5 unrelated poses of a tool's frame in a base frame.
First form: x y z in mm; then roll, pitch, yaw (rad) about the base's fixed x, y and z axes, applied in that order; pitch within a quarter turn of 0, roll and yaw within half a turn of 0.
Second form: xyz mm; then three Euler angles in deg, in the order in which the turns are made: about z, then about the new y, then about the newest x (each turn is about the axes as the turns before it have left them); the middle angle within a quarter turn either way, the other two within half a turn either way. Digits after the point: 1 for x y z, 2 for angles.
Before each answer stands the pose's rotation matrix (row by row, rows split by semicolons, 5 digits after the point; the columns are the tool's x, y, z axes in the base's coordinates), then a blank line. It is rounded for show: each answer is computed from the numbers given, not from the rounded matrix.
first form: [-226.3 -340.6 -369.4 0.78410 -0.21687 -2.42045]
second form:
-0.73346 0.58159 -0.35183; -0.64478 -0.43144 0.63097; 0.21517 0.68965 0.69144

[-226.3 -340.6 -369.4 -138.68 -12.43 44.93]
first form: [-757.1 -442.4 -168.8 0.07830 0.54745 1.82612]
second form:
-0.21565 -0.97490 -0.05537; 0.82617 -0.21239 0.52185; -0.52051 0.06679 0.85124

[-757.1 -442.4 -168.8 104.63 31.37 4.49]
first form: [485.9 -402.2 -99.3 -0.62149 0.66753 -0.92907]
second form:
0.47010 0.43552 0.76768; -0.62912 0.77539 -0.05465; -0.61905 -0.45727 0.63850

[485.9 -402.2 -99.3 -53.23 38.25 -35.61]
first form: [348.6 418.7 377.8 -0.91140 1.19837 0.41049]
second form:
0.33365 -0.91950 0.20783; 0.14521 0.26797 0.95242; -0.93145 -0.28759 0.22293

[348.6 418.7 377.8 23.52 68.66 -52.22]
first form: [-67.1 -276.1 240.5 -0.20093 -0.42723 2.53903]
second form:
-0.74983 -0.62349 0.22140; 0.51581 -0.76044 -0.39454; 0.41435 -0.18164 0.89181

[-67.1 -276.1 240.5 145.48 -24.48 -11.51]
